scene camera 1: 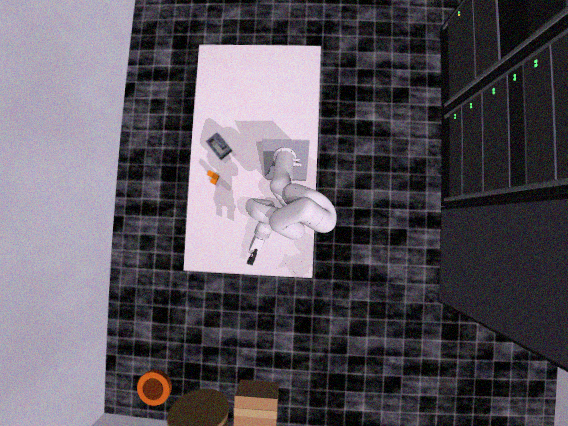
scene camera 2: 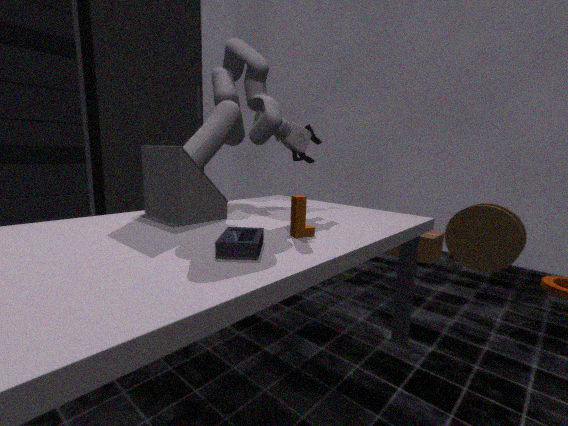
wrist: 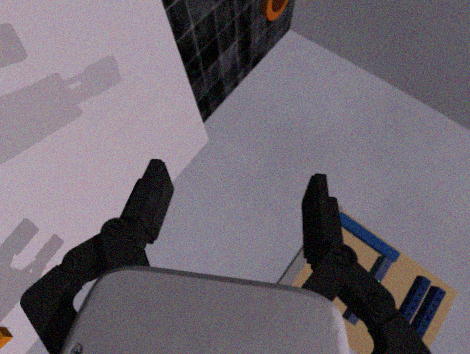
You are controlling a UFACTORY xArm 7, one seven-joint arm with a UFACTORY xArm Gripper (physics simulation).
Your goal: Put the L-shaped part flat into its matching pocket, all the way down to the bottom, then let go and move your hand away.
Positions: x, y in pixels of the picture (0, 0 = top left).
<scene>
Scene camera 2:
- gripper: 316, 152
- orange L-shaped part: 298, 229, on the table
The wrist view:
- gripper: 236, 180
</scene>
